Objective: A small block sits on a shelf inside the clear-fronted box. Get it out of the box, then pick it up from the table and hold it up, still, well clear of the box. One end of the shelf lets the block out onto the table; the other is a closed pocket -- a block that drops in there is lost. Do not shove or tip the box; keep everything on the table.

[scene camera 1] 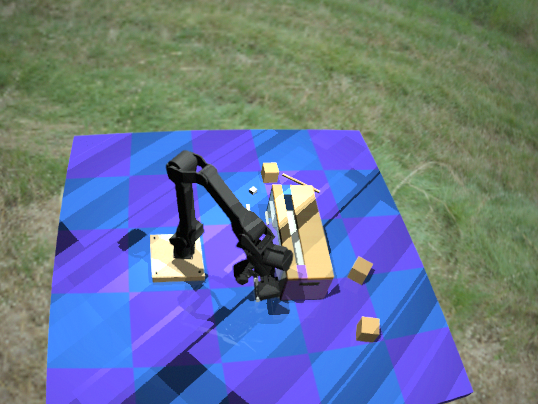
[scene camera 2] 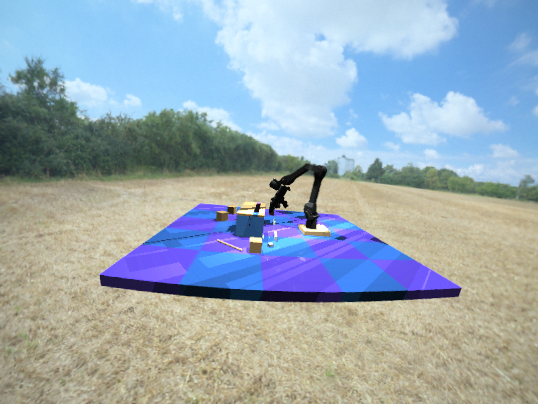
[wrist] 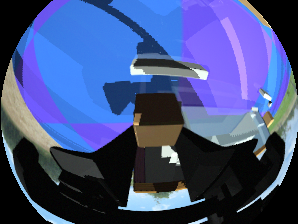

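Wrist view: my gripper. Also seen: a clear-fronted wooden box, a block.
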